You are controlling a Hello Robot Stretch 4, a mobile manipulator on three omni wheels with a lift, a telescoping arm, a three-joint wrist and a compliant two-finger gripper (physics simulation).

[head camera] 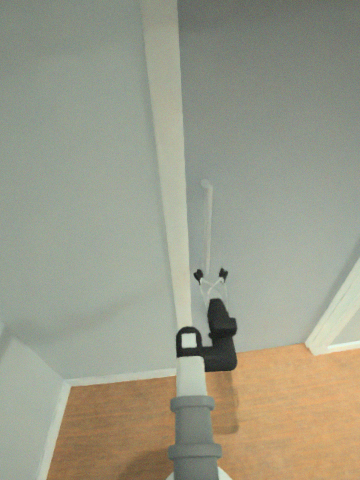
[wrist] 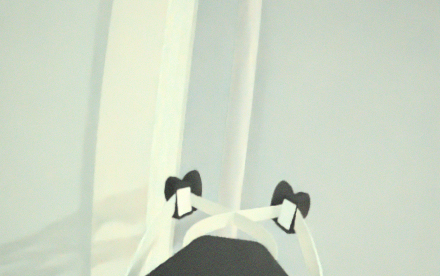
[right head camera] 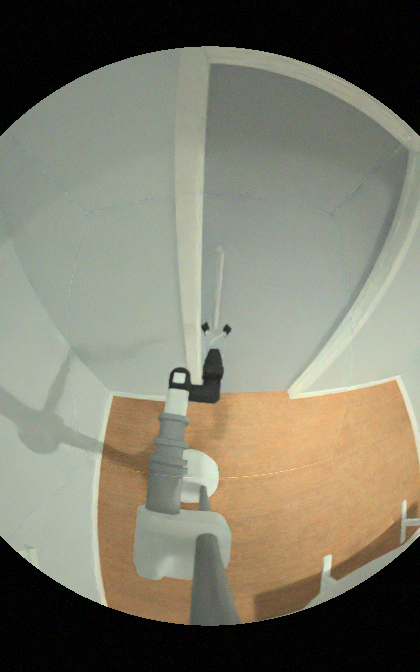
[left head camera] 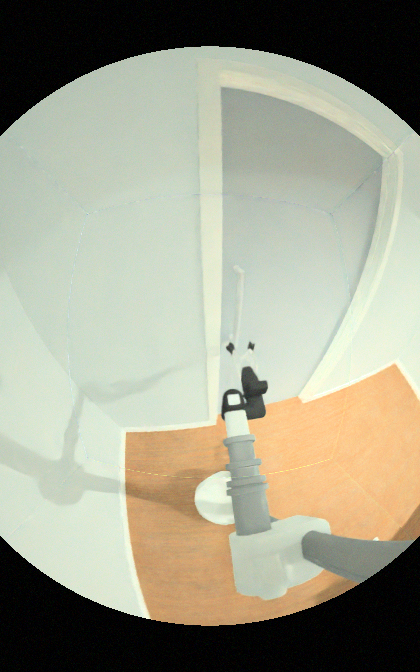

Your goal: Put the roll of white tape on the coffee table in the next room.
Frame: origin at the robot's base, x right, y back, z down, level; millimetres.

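Where they show: gripper, fingertip midpoint: [head camera: 210,269] [wrist: 236,191].
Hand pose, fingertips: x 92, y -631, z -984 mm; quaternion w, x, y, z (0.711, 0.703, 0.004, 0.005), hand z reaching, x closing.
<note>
After its pixels a point has its place.
The roll of white tape and the coffee table do not show in these views. A grey-blue door [head camera: 275,175] @[x 323, y -762, z -1278 mm] [left head camera: 300,250] [right head camera: 280,250] [wrist: 350,125] @[x 237, y -756, z -1062 mm] stands in front of my arm and fills its doorway. A long pale vertical bar handle [head camera: 209,225] @[x 91, y -671, z -1152 mm] [left head camera: 240,305] [right head camera: 219,285] [wrist: 242,100] @[x 88, y -670, z -1070 mm] is on its left side. My gripper [head camera: 211,275] @[x 92, y -631, z -984 mm] [left head camera: 241,346] [right head camera: 216,329] [wrist: 236,191] @[x 92, y -631, z -984 mm] is partly open at the lower part of the handle. In the wrist view the bar runs between the two fingertips, with a gap on each side. The fingers hold nothing.
The white door frame's left post [head camera: 172,175] @[x -18, y -644, z -1338 mm] [left head camera: 210,200] [right head camera: 191,200] [wrist: 135,100] @[x -16, y -644, z -1057 mm] is close to the left finger. A side wall [head camera: 22,400] @[x -824, y -395, z -391 mm] stands at the left. The wood floor [head camera: 300,410] @[x 642, y -404, z 28 mm] lies below. White furniture legs [right head camera: 326,567] show at the lower right.
</note>
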